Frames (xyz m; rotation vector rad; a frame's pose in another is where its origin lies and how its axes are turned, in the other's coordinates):
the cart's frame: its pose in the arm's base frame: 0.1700 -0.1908 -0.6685 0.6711 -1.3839 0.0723
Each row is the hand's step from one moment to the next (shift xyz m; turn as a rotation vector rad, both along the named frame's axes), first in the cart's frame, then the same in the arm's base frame.
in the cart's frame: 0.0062 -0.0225 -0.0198 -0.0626 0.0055 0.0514
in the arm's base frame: 0.0283 -0.0109 -0.0038 -0.0610 0.0008 -0.0536
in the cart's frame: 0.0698 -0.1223 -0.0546 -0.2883 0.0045 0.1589
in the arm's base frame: 0.1151 -0.0967 0.0140 -0.2035 0.0238 -0.2577
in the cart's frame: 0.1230 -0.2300 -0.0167 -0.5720 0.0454 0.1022
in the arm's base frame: 0.1392 -0.2201 0.0216 -0.2322 0.1785 -0.5039
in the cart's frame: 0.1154 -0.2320 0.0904 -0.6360 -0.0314 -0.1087
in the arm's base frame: 0.0444 -0.2703 0.0174 -0.0279 0.2378 -0.6000
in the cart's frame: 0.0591 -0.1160 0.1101 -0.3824 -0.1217 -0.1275
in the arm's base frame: -0.0345 -0.1665 0.0121 0.0817 0.0889 -0.4034
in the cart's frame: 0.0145 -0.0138 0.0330 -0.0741 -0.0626 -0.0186
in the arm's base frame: -0.0200 -0.0318 0.0090 0.0271 -0.0174 -0.0934
